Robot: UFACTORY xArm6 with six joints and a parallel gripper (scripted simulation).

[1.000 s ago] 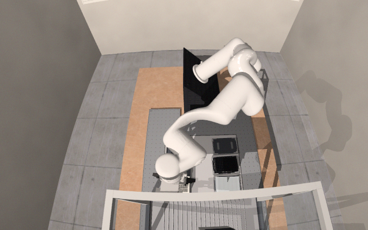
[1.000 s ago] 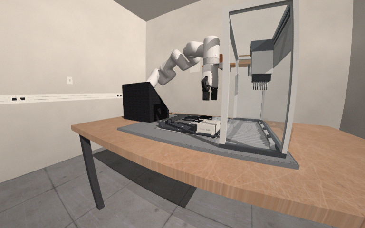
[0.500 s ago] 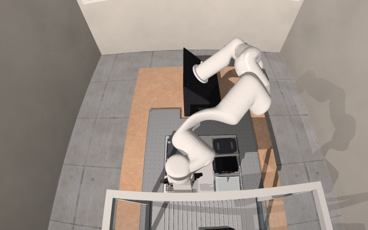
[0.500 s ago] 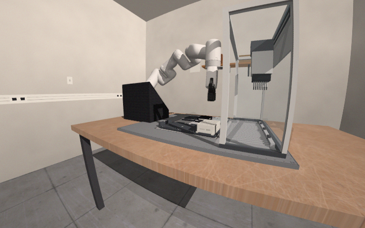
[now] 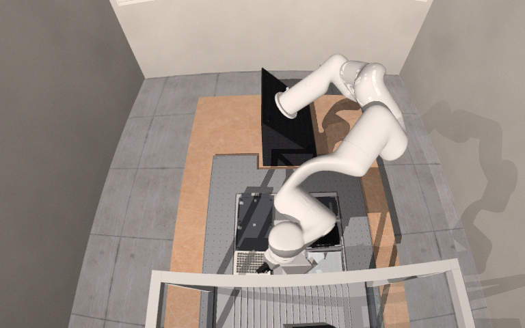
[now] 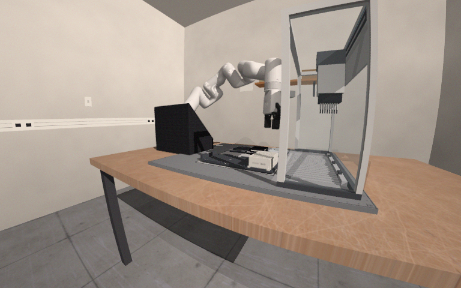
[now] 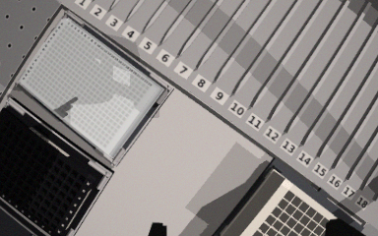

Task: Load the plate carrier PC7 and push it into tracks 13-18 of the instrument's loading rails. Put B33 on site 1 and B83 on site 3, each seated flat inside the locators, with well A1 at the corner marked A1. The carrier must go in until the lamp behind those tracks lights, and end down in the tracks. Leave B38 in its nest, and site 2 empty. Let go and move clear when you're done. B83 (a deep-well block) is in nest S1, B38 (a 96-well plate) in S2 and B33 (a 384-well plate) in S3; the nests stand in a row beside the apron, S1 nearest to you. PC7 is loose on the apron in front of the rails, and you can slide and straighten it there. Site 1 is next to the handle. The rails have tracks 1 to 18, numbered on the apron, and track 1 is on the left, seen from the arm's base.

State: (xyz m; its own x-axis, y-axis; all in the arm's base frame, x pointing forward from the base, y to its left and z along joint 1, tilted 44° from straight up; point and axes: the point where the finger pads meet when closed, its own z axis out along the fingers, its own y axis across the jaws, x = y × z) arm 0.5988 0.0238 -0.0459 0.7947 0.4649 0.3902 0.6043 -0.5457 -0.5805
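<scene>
Now: hand 17 cm to the right of the nest S3 and 15 cm above it. Also, from my hand: post (24 cm to the right, 10 cm ahead, 9 cm above); black plate B38 (16 cm to the left, 14 cm below, 11 cm behind); plate carrier PC7 (14 cm below, 11 cm behind, 10 cm to the right).
</scene>
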